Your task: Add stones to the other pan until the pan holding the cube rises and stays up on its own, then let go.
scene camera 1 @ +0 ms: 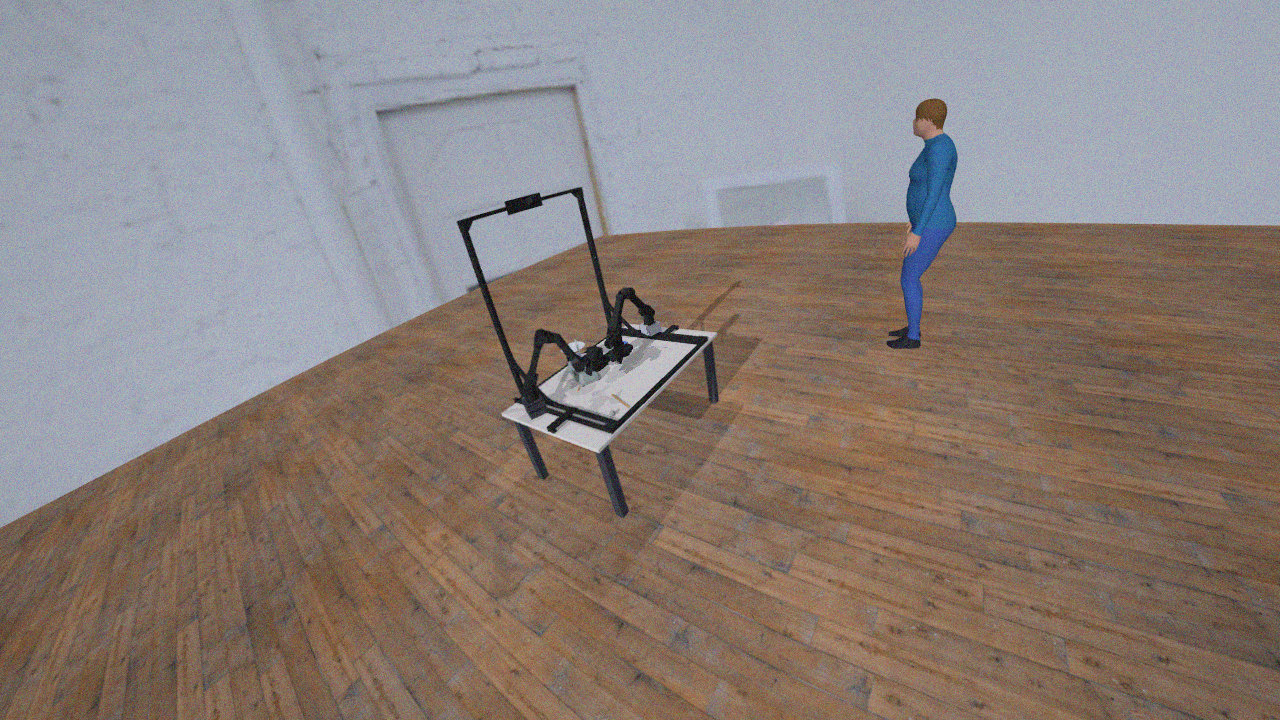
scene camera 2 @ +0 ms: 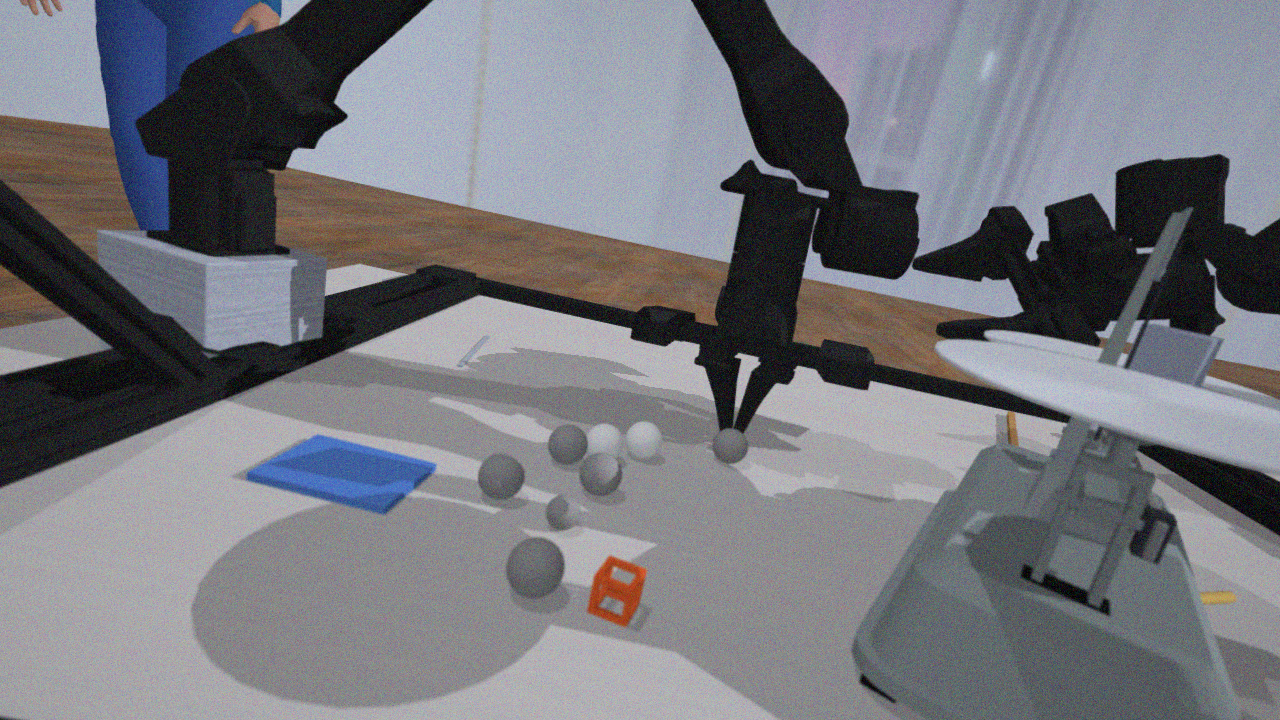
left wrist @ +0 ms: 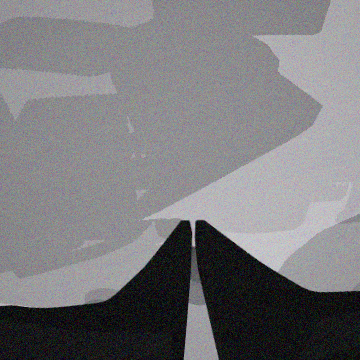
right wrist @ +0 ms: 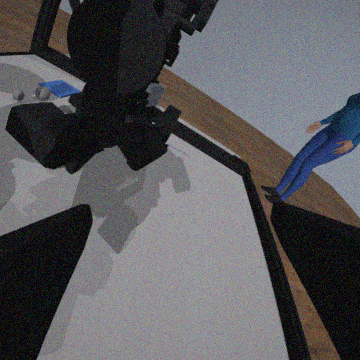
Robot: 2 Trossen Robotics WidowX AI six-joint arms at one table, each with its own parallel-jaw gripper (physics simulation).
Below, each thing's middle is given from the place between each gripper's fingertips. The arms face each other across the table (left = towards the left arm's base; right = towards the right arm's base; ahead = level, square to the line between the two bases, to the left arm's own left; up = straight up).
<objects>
Right now my left hand is 240 mm past the orange wire-frame cube [scene camera 2: 630, 594], 30 mm to the right of it and 10 mm below it. Also, from my left hand: blue flat pad [scene camera 2: 351, 474] (210 mm to the left, 200 mm behind); then grey balance scale [scene camera 2: 1041, 580] (190 mm to the right, 130 mm behind, 110 mm above).
The grey balance scale lies 260 mm behind my right hand, 50 mm to the right of it and 30 mm below it. Also, from my right hand: orange wire-frame cube 370 mm behind, 170 mm to the left, 140 mm below; blue flat pad 320 mm behind, 350 mm to the left, 150 mm below.
</objects>
